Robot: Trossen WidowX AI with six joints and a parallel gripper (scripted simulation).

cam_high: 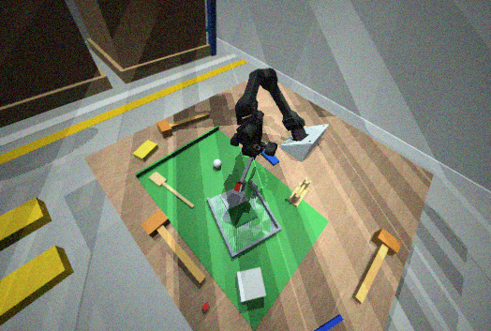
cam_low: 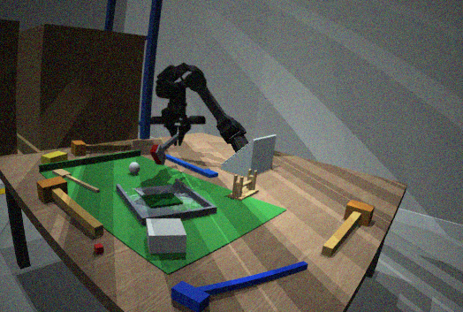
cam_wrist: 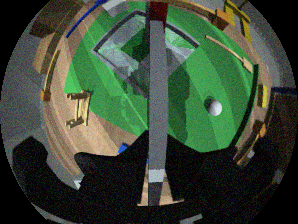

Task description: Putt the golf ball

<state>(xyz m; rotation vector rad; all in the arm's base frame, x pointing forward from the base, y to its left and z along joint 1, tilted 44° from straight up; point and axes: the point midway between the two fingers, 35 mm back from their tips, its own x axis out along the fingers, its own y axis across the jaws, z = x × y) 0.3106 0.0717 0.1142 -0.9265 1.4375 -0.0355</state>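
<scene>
Right now the red putter is 30 mm ahead of my gripper tip, 20 mm to the left of it and 20 mm above it. Also, from my gripper tip: wooden stand: 120 mm behind, 220 mm to the left, 90 mm below; then wooden spatula: 340 mm ahead, 160 mm to the right, 120 mm below; then white golf ball: 100 mm ahead, 130 mm to the right, 100 mm below.
</scene>
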